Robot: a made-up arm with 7 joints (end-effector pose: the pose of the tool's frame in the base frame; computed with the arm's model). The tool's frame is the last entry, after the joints. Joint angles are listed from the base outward.
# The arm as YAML. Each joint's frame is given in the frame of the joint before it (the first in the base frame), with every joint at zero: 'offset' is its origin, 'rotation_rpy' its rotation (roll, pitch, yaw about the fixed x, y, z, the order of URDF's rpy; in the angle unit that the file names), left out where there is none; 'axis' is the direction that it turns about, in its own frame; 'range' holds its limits. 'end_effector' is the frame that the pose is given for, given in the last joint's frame.
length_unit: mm
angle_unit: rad
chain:
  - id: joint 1
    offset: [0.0, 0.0, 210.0]
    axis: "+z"
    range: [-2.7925, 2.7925]
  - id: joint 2
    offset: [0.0, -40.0, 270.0]
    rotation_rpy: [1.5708, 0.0, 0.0]
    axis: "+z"
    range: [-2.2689, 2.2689]
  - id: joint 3
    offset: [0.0, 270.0, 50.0]
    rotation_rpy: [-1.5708, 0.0, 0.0]
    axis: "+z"
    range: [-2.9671, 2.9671]
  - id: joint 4
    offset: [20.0, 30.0, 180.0]
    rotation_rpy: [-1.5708, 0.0, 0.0]
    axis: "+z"
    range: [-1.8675, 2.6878]
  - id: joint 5
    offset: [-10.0, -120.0, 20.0]
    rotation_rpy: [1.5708, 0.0, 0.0]
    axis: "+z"
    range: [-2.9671, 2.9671]
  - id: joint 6
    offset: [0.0, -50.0, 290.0]
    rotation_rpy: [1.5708, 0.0, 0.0]
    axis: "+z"
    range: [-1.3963, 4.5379]
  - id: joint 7
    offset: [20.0, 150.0, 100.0]
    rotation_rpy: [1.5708, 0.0, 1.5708]
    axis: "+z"
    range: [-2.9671, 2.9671]
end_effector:
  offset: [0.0, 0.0, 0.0]
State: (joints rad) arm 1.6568 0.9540 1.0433 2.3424 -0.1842 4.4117 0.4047
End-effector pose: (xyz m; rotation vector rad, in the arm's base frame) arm -0.0219 0.0048 0.7288 1.2361 0.4138 0.3055
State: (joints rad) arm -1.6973 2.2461 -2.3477 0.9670 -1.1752 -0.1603 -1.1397
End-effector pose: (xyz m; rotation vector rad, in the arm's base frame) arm -0.2792 0.5234 -0.3128 -0.6059 2.2336 -1.6396
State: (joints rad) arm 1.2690 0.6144 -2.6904 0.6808 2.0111 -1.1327 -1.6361
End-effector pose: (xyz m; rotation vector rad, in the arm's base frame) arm 0.2616 -0.7258 0.9804 -1.0586 -1.7659 -1.9828
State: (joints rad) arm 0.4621 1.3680 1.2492 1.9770 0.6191 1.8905 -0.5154
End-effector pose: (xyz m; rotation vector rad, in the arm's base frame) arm -0.3503 0.0805 0.8158 -0.1131 -1.4467 -2.2461
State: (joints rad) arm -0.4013 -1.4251 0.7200 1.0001 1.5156 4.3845 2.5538
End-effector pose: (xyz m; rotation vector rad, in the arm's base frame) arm 0.6058 0.0677 0.3812 1.5481 0.4033 -2.1258
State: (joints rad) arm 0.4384 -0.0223 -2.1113 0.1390 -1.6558 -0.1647 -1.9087
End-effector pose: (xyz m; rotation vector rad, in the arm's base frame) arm 0.0839 -0.0093 1.5006 1.5934 -1.2285 -1.5849
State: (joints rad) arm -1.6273 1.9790 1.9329 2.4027 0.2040 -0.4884 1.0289
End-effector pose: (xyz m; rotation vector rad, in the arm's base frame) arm 0.2168 -0.0397 0.4565 0.2704 -1.2919 -0.1855
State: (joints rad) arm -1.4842 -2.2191 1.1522 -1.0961 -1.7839 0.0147 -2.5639
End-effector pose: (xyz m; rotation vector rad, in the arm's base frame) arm -0.5121 -0.6668 0.3654 -2.2710 -0.1504 0.7421
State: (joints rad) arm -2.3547 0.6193 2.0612 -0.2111 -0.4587 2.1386 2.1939
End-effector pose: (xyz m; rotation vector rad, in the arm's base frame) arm 0.0165 0.4375 1.1679 -0.4625 -0.8306 -1.3780
